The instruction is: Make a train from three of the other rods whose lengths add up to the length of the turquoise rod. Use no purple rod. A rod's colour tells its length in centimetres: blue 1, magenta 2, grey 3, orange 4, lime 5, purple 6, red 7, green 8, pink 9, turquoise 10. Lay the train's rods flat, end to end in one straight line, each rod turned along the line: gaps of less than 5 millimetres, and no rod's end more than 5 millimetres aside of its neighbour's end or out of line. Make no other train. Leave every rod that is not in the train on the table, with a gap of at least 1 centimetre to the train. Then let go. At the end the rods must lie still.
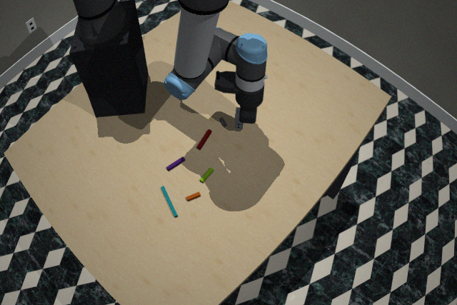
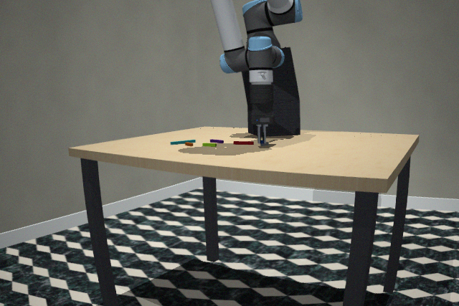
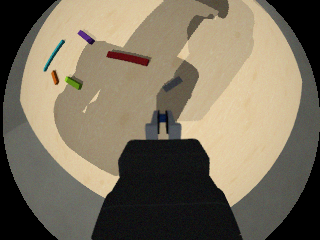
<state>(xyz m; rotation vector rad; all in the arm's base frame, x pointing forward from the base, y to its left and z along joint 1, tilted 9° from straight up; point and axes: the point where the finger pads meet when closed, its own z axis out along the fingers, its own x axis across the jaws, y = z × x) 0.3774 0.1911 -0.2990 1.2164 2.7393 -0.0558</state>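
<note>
Right now the blue rod is 1 cm below my hand. The rest, counted from my hand: red rod: 4 cm behind, 10 cm to the right, 3 cm below; grey rod: 5 cm behind, 2 cm to the right, 3 cm below; lime rod: 6 cm ahead, 17 cm to the right, 3 cm below.
</note>
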